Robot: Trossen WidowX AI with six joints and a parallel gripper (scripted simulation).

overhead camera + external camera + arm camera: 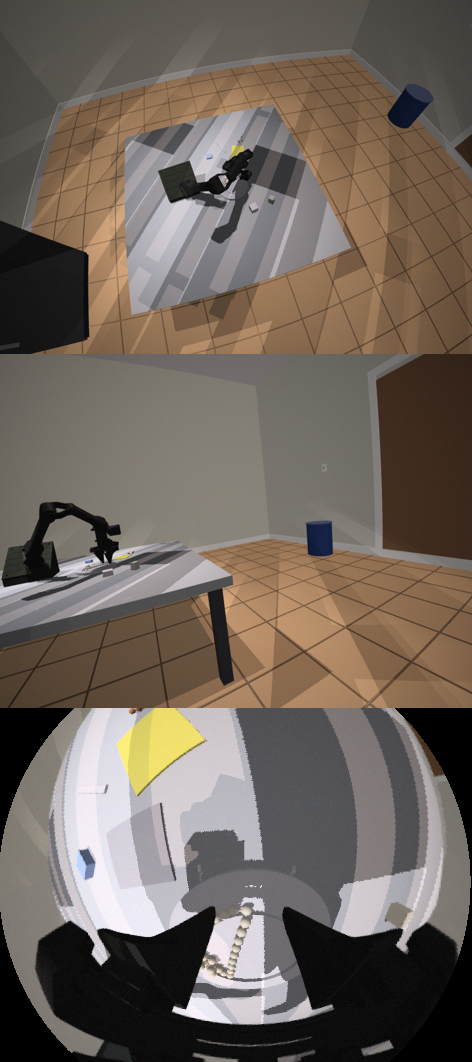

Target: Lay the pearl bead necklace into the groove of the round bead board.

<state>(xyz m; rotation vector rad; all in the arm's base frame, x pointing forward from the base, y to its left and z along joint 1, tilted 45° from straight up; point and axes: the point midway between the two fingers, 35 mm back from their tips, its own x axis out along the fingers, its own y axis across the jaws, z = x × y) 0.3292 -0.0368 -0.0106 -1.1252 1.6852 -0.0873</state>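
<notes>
Now: the round bead board 5 cm behind my gripper tip, 4 cm to the right of it and 1 cm below it. The rest, counted from my gripper tip: yellow pad 8 cm ahead, 21 cm to the left, 2 cm below; then grey card 4 cm behind, 14 cm to the left, 2 cm below; then white block 2 cm ahead, 24 cm to the right.
</notes>
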